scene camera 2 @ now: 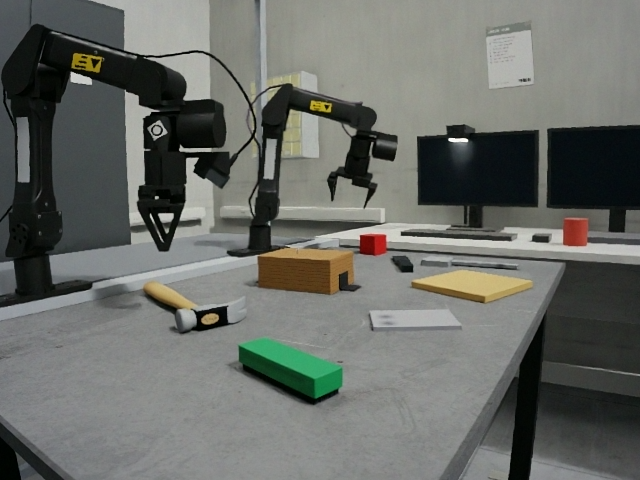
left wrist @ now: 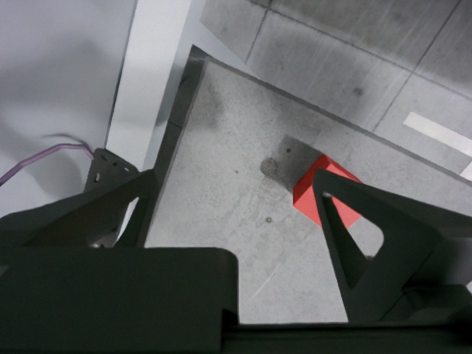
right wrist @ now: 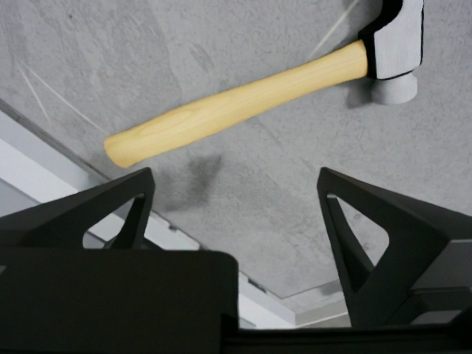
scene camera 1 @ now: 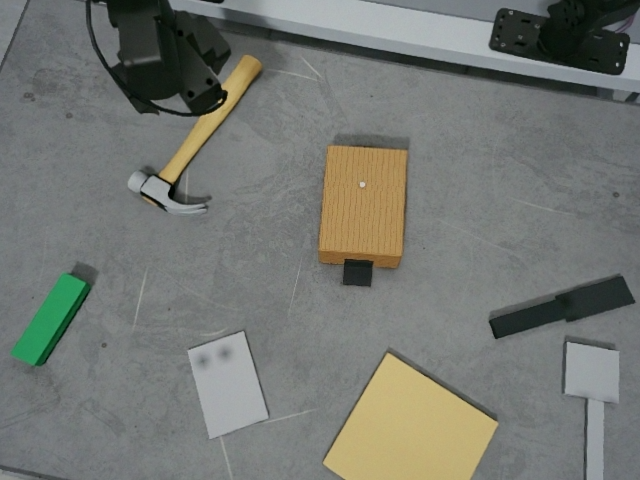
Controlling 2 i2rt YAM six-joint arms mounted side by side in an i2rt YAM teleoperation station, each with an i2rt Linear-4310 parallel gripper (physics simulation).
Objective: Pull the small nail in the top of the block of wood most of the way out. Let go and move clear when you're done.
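Frame: origin at the left arm's base, x ahead, y left, z up, level; metres.
Seen in the pictures: left gripper, fingertip midpoint: (scene camera 2: 348, 204) (left wrist: 235, 177); right gripper, fingertip midpoint: (scene camera 2: 165, 246) (right wrist: 235, 176); left arm's base at its link origin: (scene camera 2: 259, 252) (scene camera 1: 556, 44); right arm's base at its link origin: (scene camera 2: 36, 296).
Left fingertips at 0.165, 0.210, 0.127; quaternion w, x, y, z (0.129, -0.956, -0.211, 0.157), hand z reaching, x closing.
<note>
Pixels of each thing's top centre, then the offset from my left fingertips to it, as dx, dy, dz.
- wooden block at its top centre: (scene camera 1: 363, 198) (scene camera 2: 306, 253) +0.178, -0.430, -0.075
- small nail at its top centre: (scene camera 1: 362, 184) (scene camera 2: 297, 249) +0.161, -0.436, -0.068
- claw hammer at its top centre: (right wrist: 230, 91) (scene camera 1: 211, 128) (scene camera 2: 185, 288) +0.117, -0.677, -0.107
- red cube at its top centre: (left wrist: 334, 203) (scene camera 2: 373, 234) +0.087, -0.006, -0.085
- green bar at its top centre: (scene camera 2: 286, 355) (scene camera 1: 49, 317) +0.441, -0.797, -0.111
- grey card at its top centre: (scene camera 1: 227, 383) (scene camera 2: 413, 317) +0.462, -0.544, -0.133
- yellow board at its top centre: (scene camera 1: 410, 442) (scene camera 2: 472, 280) +0.468, -0.291, -0.126
- black bar at its top centre: (scene camera 1: 562, 308) (scene camera 2: 402, 258) +0.244, -0.134, -0.123
- grey paddle at its top centre: (scene camera 1: 590, 434) (scene camera 2: 469, 260) +0.395, -0.079, -0.125
The wooden block (scene camera 1: 364, 217) (scene camera 2: 294, 271) stands on the table. The small nail (scene camera 1: 362, 184) (scene camera 2: 297, 251) shows as a pale round head in its top; a thin bit of it stands up in scene camera 2. A claw hammer (scene camera 1: 206, 126) (scene camera 2: 173, 301) (right wrist: 240, 105) lies on its side, apart from the block, its wooden handle toward the robot's rail. My right gripper (scene camera 2: 163, 249) (right wrist: 235, 176) is open and empty, high above the table near the hammer's handle. My left gripper (scene camera 2: 348, 202) (left wrist: 235, 177) is open and empty, high behind the block in scene camera 2.
A red cube (scene camera 2: 373, 244) (left wrist: 326, 192) sits behind the block. A green bar (scene camera 1: 50, 318) (scene camera 2: 289, 364), a grey card (scene camera 1: 230, 384) (scene camera 2: 413, 319), a yellow board (scene camera 1: 413, 423) (scene camera 2: 473, 285), a black bar (scene camera 1: 560, 307) (scene camera 2: 402, 263) and a grey paddle (scene camera 1: 591, 372) (scene camera 2: 436, 261) lie around.
</note>
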